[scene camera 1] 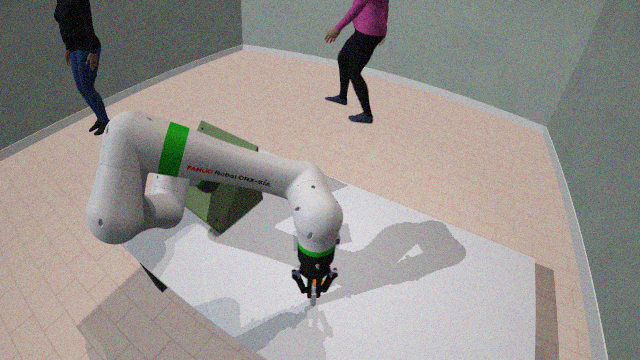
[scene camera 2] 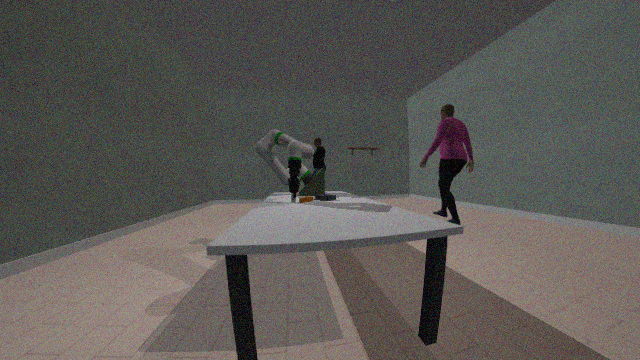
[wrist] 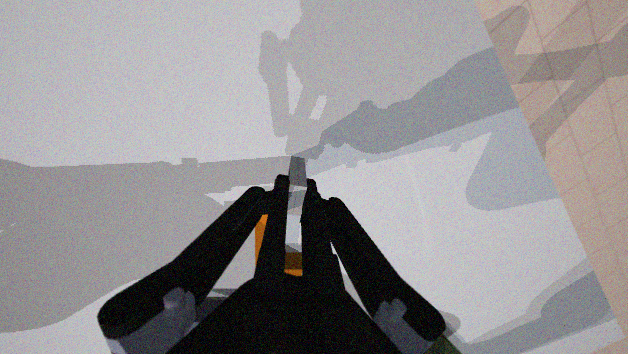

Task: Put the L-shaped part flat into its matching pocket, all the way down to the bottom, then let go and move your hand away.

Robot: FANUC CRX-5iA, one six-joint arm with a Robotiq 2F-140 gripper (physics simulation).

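Frame: origin at the arm's base, x back, y down, z right, level; metres.
Where they show: gripper, fingertip midpoint: (scene camera 1: 312, 301) (scene camera 2: 293, 202) (wrist: 295, 168); arm's base, link origin: (scene camera 2: 310, 180).
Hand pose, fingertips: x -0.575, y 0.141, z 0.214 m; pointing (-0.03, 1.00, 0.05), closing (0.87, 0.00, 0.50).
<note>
Things, the pixels of their top centre, and the offset from my fingertips. Level surfaces: height alone.
- orange L-shaped part, top centre: (wrist: 280, 251) (scene camera 1: 311, 271) (scene camera 2: 304, 197) dx +0.048, dy -0.029, dz -0.087 m
- dark block, top centre: (wrist: 237, 342) (scene camera 2: 325, 194) dx +0.101, dy -0.036, dz -0.256 m
- white table, surface height: dy +0.001 m
The orange L-shaped part (scene camera 1: 314, 282) (scene camera 2: 306, 199) (wrist: 293, 271) lies on the white table. In the wrist view, pieces of it show behind and to the left of the fingers, which hide much of it. My gripper (scene camera 1: 313, 299) (scene camera 2: 294, 199) (wrist: 295, 168) is shut with nothing between its pale fingertips. It points down, low over the table beside the part. A dark block (scene camera 2: 326, 197) (wrist: 214, 301), seemingly the pocket holder, sits to the right of the part in scene camera 2. The wrist view shows a sliver of it behind the left finger; its pocket cannot be made out.
The white table (scene camera 1: 425, 310) (scene camera 2: 320, 230) carries the green angled arm base (scene camera 1: 227, 212) (scene camera 2: 315, 184). A person in pink (scene camera 1: 371, 20) (scene camera 2: 452, 137) and a person in black (scene camera 1: 77, 27) (scene camera 2: 319, 156) stand on the floor beyond the table. Arm shadows cross the tabletop.
</note>
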